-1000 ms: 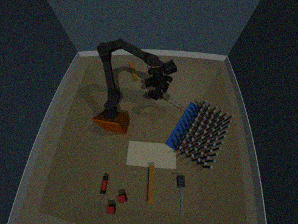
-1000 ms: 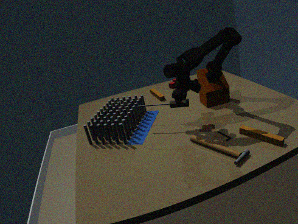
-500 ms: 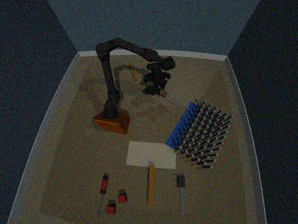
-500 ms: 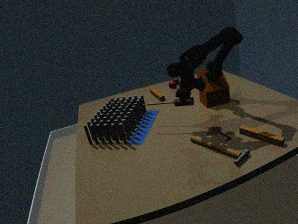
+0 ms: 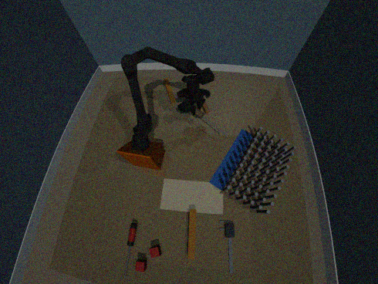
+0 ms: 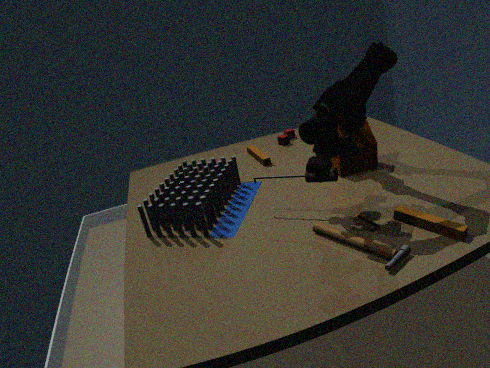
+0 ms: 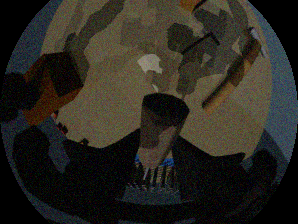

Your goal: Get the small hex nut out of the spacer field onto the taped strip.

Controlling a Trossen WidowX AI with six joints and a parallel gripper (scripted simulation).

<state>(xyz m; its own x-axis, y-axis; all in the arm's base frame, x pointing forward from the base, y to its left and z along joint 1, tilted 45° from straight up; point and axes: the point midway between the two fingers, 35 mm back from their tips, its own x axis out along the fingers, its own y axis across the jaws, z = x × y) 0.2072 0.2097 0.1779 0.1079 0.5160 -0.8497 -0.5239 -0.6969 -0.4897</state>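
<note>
My gripper tip is 90 mm short of the hook tool and 50 mm to the left of it. The rest, counted from my gripper tip: blue taped strip: 240 mm ahead, 170 mm to the right, 110 mm below; hex key: 140 mm to the left, 110 mm below, 90 mm behind.
</note>
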